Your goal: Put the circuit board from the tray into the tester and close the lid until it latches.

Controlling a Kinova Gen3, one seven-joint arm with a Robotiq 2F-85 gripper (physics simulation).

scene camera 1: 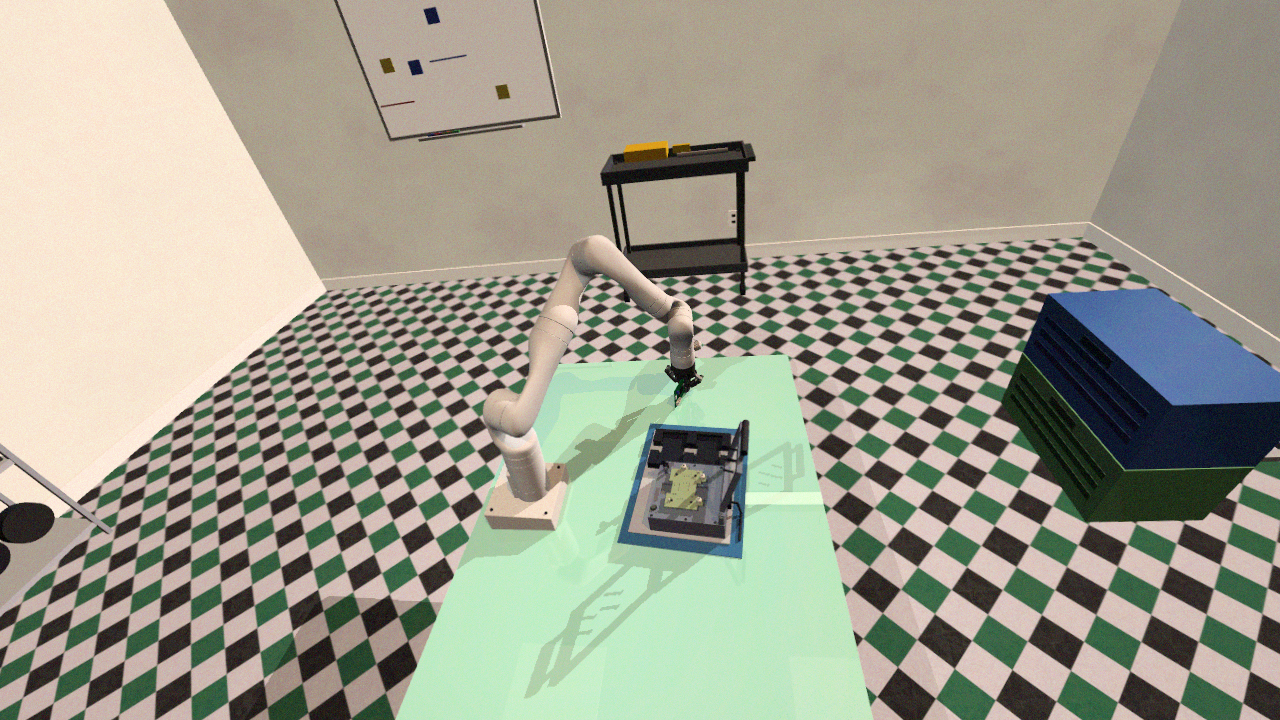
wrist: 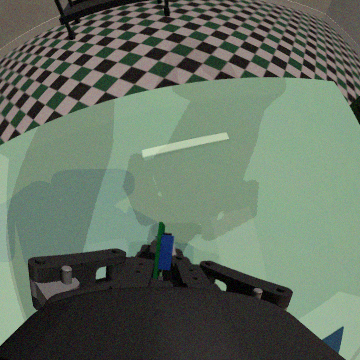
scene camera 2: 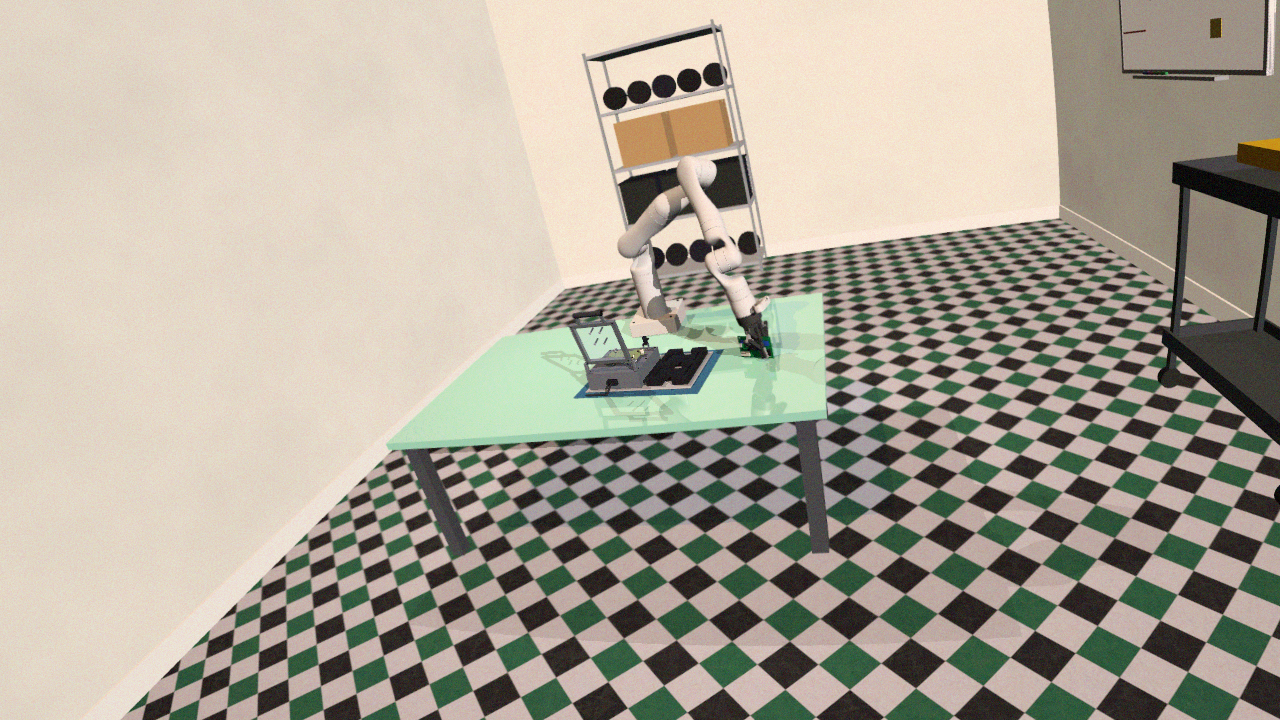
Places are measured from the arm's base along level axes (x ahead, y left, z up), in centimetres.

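Pixels of known places: gripper, fingertip midpoint: (scene camera 1: 684, 390) (wrist: 160, 251) (scene camera 2: 766, 357); arm's base, link origin: (scene camera 1: 533, 487) (scene camera 2: 656, 313).
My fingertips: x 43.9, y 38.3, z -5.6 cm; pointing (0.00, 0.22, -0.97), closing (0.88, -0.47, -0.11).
Observation:
For each thing: its top centre in the pictures, then the offset to it from my fingertips. "pt": a spot on its surface instead. Level surfaces: height alone.
- green circuit board, top centre: (wrist: 154, 321) (scene camera 2: 753, 336) (scene camera 1: 681, 380) dz +7.0, dx -0.9, dy -3.1 cm
- black slotted tray, surface spot: (scene camera 1: 694, 445) pt dz +1.8, dx +0.2, dy -26.2 cm
- blue mat, surface height: dz +0.0 cm
- pale green table, surface height: dz -0.2 cm
The green circuit board (scene camera 1: 677, 395) (scene camera 2: 757, 352) (wrist: 159, 250) stands on edge between my fingertips, with a blue part on its face in the wrist view. My gripper (scene camera 1: 682, 392) (scene camera 2: 759, 343) (wrist: 160, 251) is shut on it, low over the far end of the table; whether the board touches the table is unclear. The grey tester (scene camera 1: 687, 522) (scene camera 2: 615, 376) has a yellowish nest on top. Its clear-paned lid (scene camera 1: 735, 470) (scene camera 2: 580, 343) stands raised. A black slotted tray (scene camera 1: 694, 445) (scene camera 2: 677, 367) lies beside the tester, on the side toward my gripper.
Tester and tray share a blue mat (scene camera 1: 680, 545) (scene camera 2: 707, 377) on the pale green table (scene camera 1: 716, 644) (scene camera 2: 501, 402). Its corner shows in the wrist view. My arm's base (scene camera 1: 526, 513) stands left of the mat in scene camera 1. A black cart (scene camera 1: 677, 259) stands beyond the table.

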